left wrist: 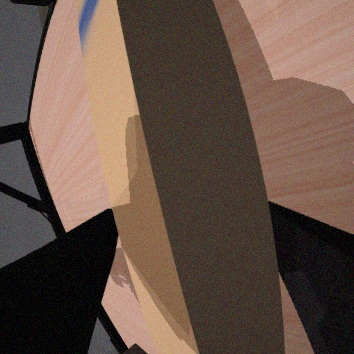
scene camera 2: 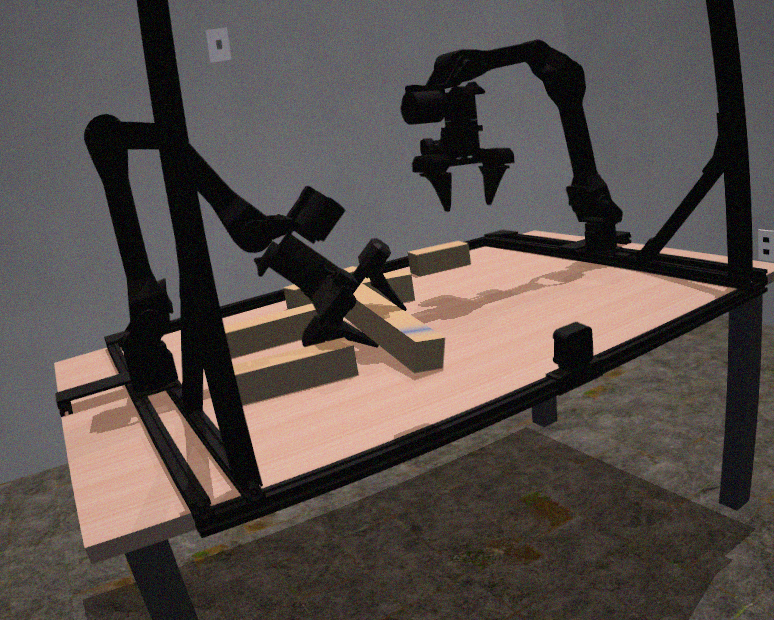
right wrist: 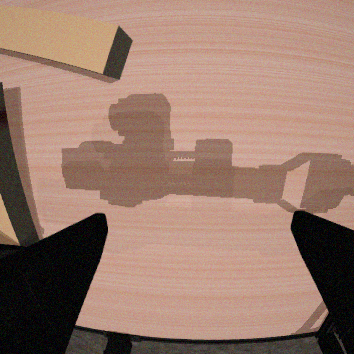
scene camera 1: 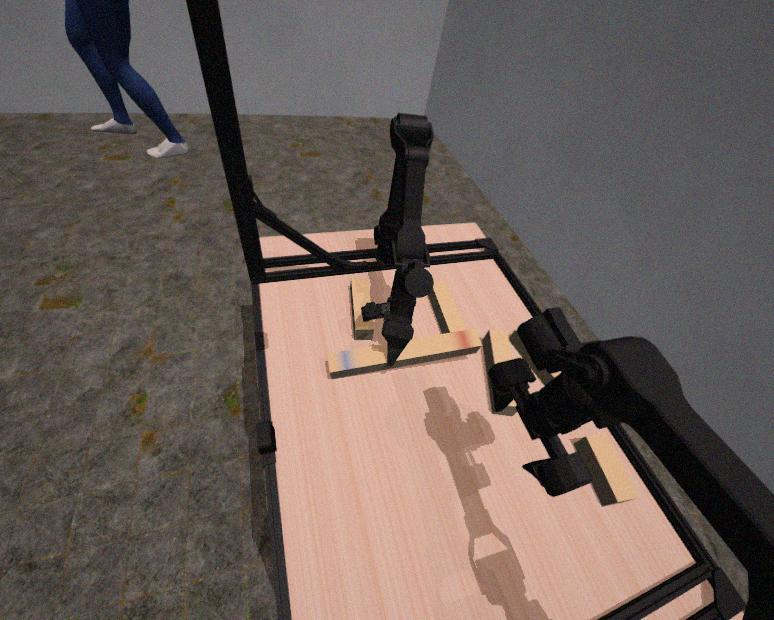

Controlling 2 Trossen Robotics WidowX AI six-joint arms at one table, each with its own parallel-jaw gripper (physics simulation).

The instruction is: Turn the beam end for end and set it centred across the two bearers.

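Places are measured from the left arm's base along level axes (x ahead, y left, z up), in centimetres.
Pixels of known places: left gripper, between the fingertips: (left wrist: 188,214) (right wrist: 24,232) (scene camera 1: 389,362); right gripper, between the fingertips: (scene camera 2: 468,208) (right wrist: 201,222) (scene camera 1: 510,437); left arm's base, origin of its link: (scene camera 2: 154,386) (scene camera 1: 385,256); right arm's base, origin of its link: (scene camera 2: 602,250).
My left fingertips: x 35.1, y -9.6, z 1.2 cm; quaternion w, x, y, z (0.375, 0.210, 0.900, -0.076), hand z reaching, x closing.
For each thing: its middle in the pictures, then the offset to it from my left fingertips. "spot": a spot on its surface instead. Level surfaces: height alone.
- wooden beam, middle of its body: (left wrist: 207,302) (scene camera 2: 374,315) (right wrist: 7,214) (scene camera 1: 405,353) dx -0.7, dy +3.6, dz +1.4 cm
- blue mark, a spot on its surface: (left wrist: 88,21) (scene camera 2: 417,327) (scene camera 1: 350,361) spot: dx -0.9, dy -9.0, dz +2.0 cm
- red mark, a spot on its surface: (scene camera 1: 465,338) spot: dx +0.5, dy +17.1, dz +5.3 cm
- table, height of its surface: dz -3.1 cm
The wooden beam (scene camera 1: 430,347) (scene camera 2: 403,335) (left wrist: 197,158) has a blue mark (scene camera 1: 344,359) (scene camera 2: 415,331) (left wrist: 88,21) at one end and a red mark (scene camera 1: 465,338) at the other. It lies crosswise over the near ends of the two bearers (scene camera 1: 361,302) (scene camera 1: 450,310) (scene camera 2: 292,369) (scene camera 2: 262,326). My left gripper (scene camera 1: 393,356) (scene camera 2: 386,324) (left wrist: 188,214) is shut on the beam near its middle. My right gripper (scene camera 1: 535,425) (scene camera 2: 466,193) (right wrist: 201,222) is open and empty, high above the table (scene camera 1: 372,492) (scene camera 2: 446,394). The beam's red end shows at the left edge of the right wrist view (right wrist: 10,168).
Two loose wooden blocks (scene camera 1: 502,347) (scene camera 1: 612,468) (scene camera 2: 440,255) (right wrist: 63,42) lie along the table's far side under the right arm. A black frame post (scene camera 1: 225,135) (scene camera 2: 182,246) stands at the table's edge. A person's legs (scene camera 1: 132,92) are on the floor behind.
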